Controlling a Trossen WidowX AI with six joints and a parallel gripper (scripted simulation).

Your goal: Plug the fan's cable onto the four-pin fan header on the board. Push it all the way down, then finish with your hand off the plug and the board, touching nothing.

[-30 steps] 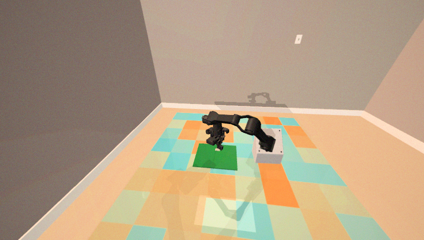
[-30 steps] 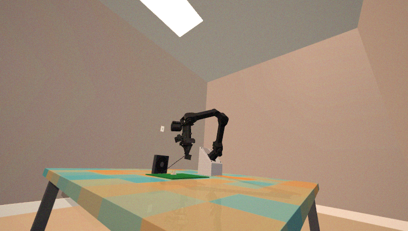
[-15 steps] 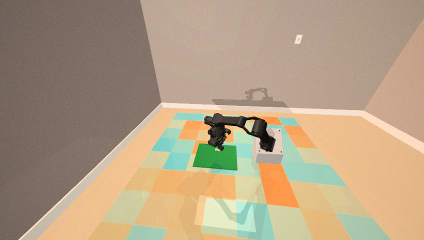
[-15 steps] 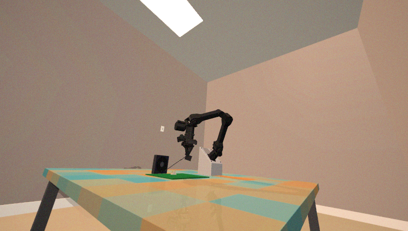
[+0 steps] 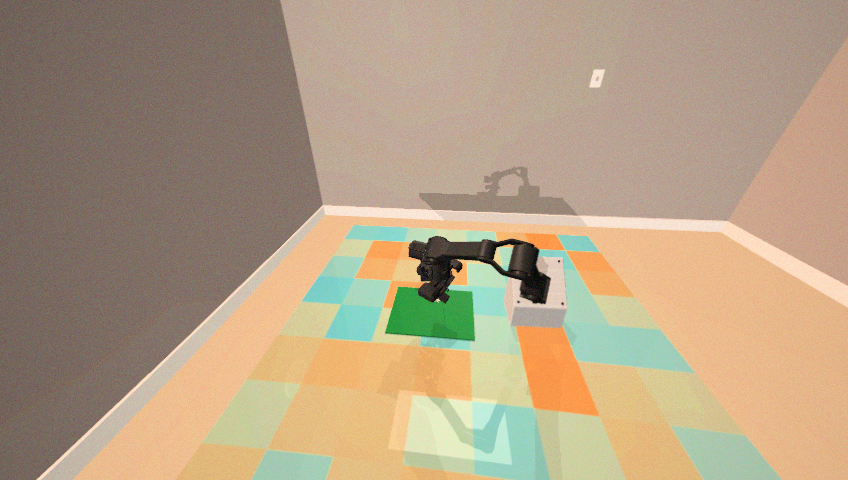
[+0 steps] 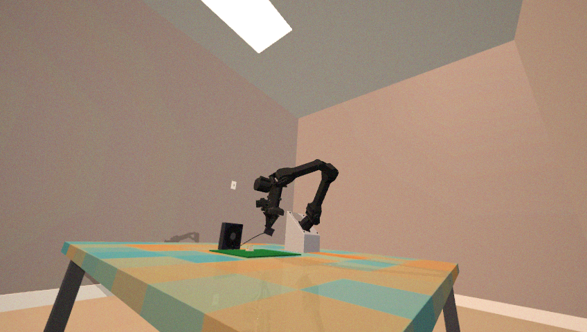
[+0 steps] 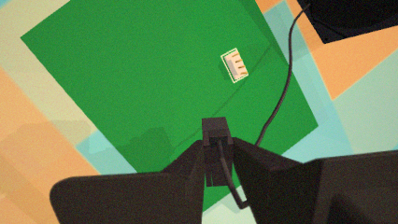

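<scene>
My gripper tip is 3 cm short of the green board, 1 cm to the left of it and 11 cm above it. Also, from my gripper tip: black plug (1 cm behind, 1 cm below); black fan (6 cm ahead, 19 cm to the right, 4 cm below).
</scene>
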